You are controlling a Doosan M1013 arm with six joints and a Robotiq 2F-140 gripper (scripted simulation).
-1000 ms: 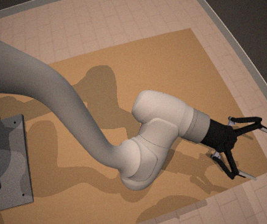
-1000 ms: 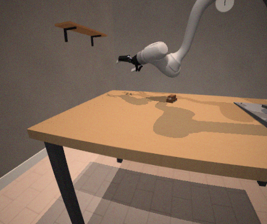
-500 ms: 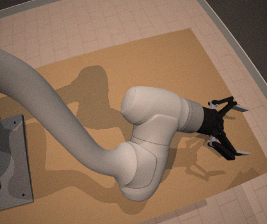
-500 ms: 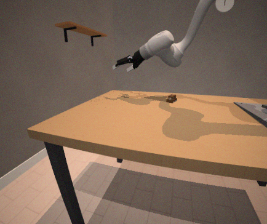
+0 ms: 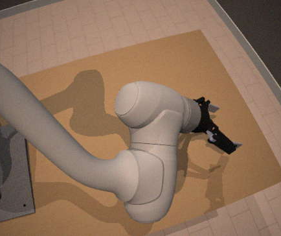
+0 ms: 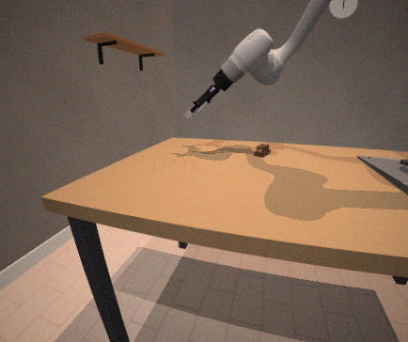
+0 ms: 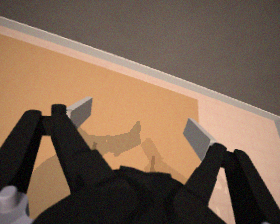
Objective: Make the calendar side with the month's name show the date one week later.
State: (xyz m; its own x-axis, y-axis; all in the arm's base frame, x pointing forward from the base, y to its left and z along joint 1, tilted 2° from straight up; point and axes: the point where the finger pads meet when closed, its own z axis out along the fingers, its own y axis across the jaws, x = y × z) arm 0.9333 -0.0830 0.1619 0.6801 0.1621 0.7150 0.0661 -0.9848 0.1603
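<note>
The cube is 32 cm behind my hand, 14 cm below it and 1 cm to the left of it. Round my hand: tray 32 cm behind, 16 cm below, 2 cm to the left.
</note>
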